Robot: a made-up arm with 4 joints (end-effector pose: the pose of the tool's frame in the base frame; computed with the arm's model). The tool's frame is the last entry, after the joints. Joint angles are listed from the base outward.
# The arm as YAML. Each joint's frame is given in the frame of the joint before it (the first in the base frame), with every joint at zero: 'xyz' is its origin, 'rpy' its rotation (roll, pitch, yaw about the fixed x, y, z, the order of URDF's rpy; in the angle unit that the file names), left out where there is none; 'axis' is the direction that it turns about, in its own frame. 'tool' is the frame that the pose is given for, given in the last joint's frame.
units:
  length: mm
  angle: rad
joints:
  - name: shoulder
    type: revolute
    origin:
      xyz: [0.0, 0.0, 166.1]
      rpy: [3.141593, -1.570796, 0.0]
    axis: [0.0, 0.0, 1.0]
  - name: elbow
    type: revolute
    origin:
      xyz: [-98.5, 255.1, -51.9]
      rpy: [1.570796, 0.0, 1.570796]
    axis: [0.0, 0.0, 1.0]
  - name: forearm
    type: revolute
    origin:
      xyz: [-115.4, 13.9, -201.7]
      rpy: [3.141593, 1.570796, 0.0]
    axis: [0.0, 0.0, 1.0]
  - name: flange
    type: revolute
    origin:
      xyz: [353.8, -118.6, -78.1]
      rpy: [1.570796, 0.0, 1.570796]
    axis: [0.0, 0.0, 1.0]
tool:
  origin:
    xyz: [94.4, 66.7, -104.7]
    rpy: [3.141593, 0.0, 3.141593]
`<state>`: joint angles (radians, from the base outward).
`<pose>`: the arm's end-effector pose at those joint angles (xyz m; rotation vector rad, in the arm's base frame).
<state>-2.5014 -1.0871 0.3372 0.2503</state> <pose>0.0463 -0.1899 0.7101 -1.8844 -1.4062 -0.8932</pose>
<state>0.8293 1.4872 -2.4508 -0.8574</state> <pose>-0.0474 0.0179 0.0315 1.0024 -2.9621 -0.2347</pose>
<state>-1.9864 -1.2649 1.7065 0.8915</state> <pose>0.0190 -0.3556 0.2932 -0.4920 -0.2168 -2.5024</pose>
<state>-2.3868 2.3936 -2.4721 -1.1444</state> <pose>-0.1503 0.0346 0.3265 0.6406 0.0415 2.0187</pose>
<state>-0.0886 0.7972 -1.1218 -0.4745</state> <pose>0.0776 -0.0816 -0.2328 0.1237 -1.1256 1.1780</pose>
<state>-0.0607 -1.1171 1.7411 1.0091</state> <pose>-0.0254 0.0158 -0.2165 0.0837 1.9665 -1.5446</pose>
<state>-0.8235 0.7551 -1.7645 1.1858</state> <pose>0.0132 -0.0726 0.0826 0.7133 -0.9656 0.1066</pose>
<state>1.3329 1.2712 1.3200 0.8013</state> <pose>-0.2564 0.3516 -0.3346 0.1234 0.2700 0.6915</pose>
